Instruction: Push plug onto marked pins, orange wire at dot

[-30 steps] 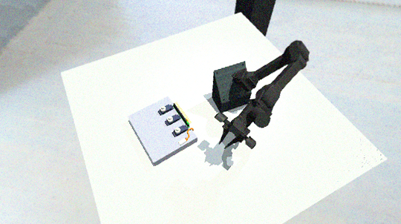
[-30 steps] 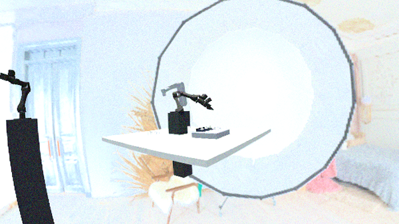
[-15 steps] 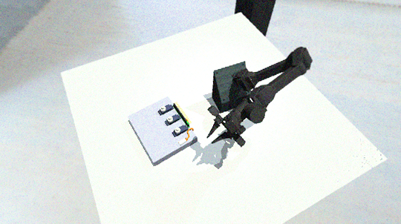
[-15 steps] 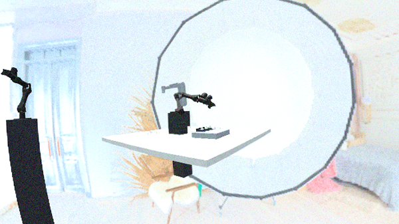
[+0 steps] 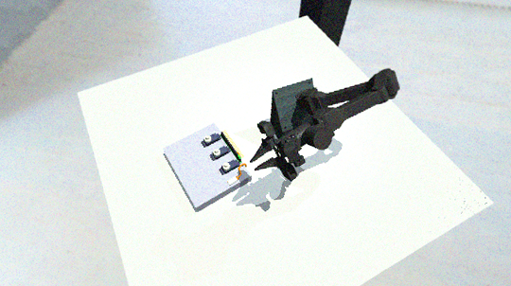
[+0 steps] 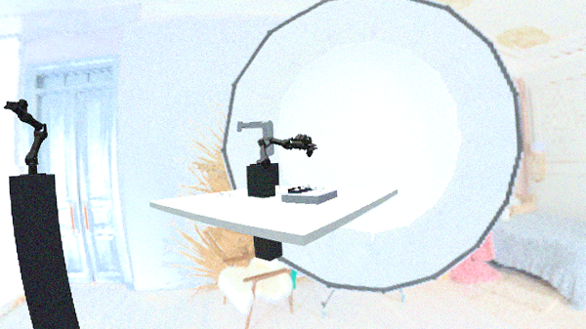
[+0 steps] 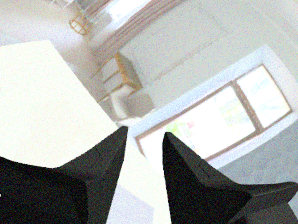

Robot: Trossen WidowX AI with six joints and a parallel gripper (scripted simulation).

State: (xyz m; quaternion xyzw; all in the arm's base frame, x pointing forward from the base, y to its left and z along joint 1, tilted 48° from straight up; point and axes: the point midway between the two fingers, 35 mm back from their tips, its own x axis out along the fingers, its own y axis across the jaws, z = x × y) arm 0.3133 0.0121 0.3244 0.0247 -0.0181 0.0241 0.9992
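My gripper tip is 4 cm past the green marked band, 19 cm to the left of it and 26 cm above it. Round my gripper tip: pale grey holder (12 cm ahead, 24 cm to the right, 31 cm below).
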